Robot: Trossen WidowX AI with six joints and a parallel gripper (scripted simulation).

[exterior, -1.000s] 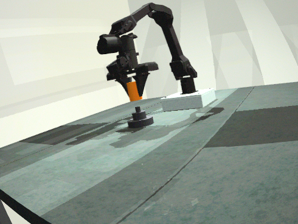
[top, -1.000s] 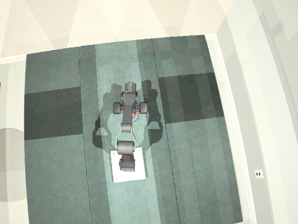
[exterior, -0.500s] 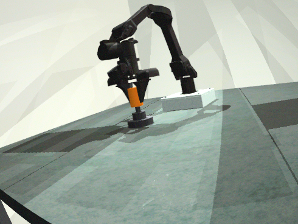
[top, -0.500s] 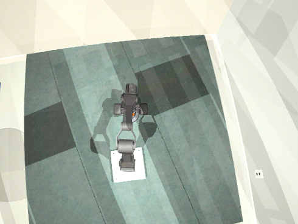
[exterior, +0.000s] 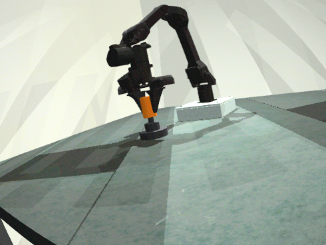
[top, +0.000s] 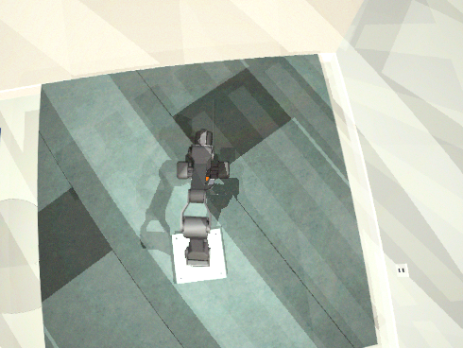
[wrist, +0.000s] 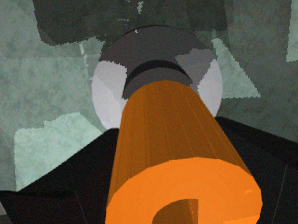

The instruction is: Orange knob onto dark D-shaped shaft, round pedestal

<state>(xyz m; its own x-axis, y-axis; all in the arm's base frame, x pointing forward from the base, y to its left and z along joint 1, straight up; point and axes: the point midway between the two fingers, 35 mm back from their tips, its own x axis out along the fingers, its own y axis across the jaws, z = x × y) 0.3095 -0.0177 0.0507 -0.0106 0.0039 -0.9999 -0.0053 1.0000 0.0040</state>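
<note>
The orange knob lies 2 cm above my gripper tip. The rest, counted from my gripper tip: dark pedestal (4 cm below).
</note>
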